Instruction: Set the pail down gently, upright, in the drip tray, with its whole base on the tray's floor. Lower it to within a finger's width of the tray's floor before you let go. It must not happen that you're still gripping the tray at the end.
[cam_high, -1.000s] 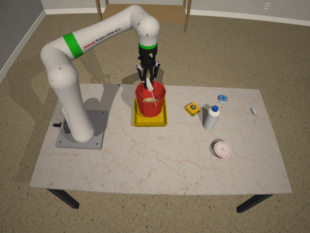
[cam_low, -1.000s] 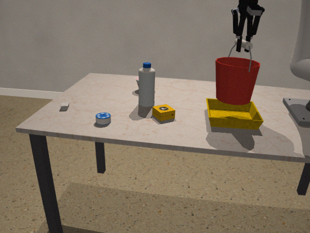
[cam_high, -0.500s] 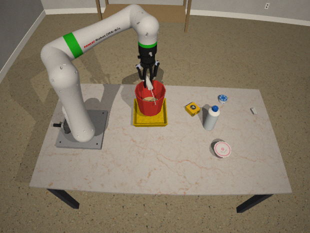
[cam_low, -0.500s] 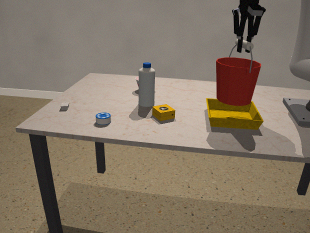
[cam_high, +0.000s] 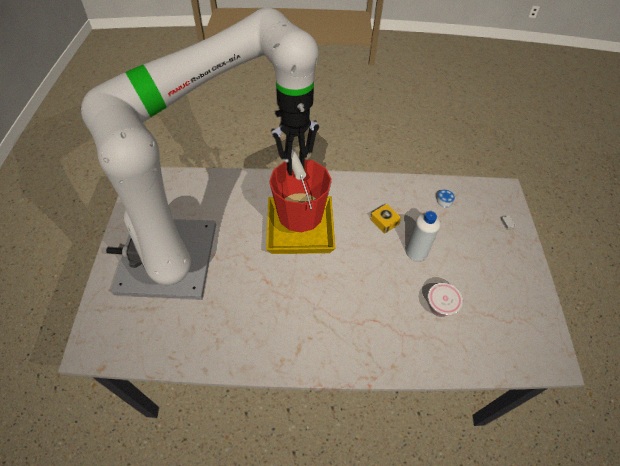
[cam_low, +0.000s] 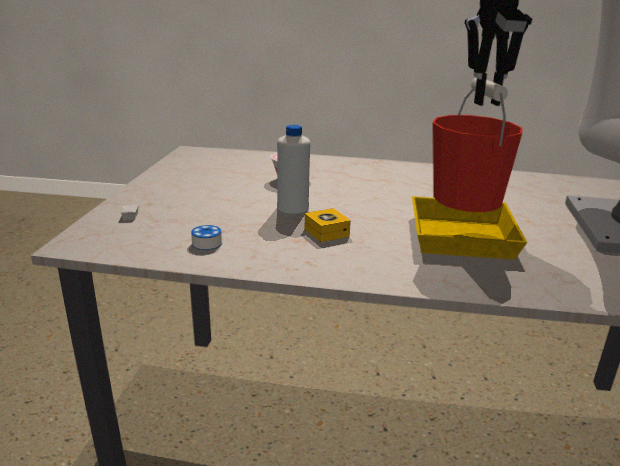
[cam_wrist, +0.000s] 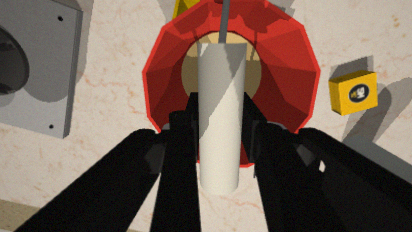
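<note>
My hand is 10 mm short of the red pail and 100 mm above it. Round my hand: white bottle: 420 mm ahead, 60 mm to the right, 240 mm below; drip tray: 10 mm ahead, 10 mm to the left, 320 mm below; pink-rimmed round dish: 480 mm ahead, 270 mm to the right, 290 mm below.
</note>
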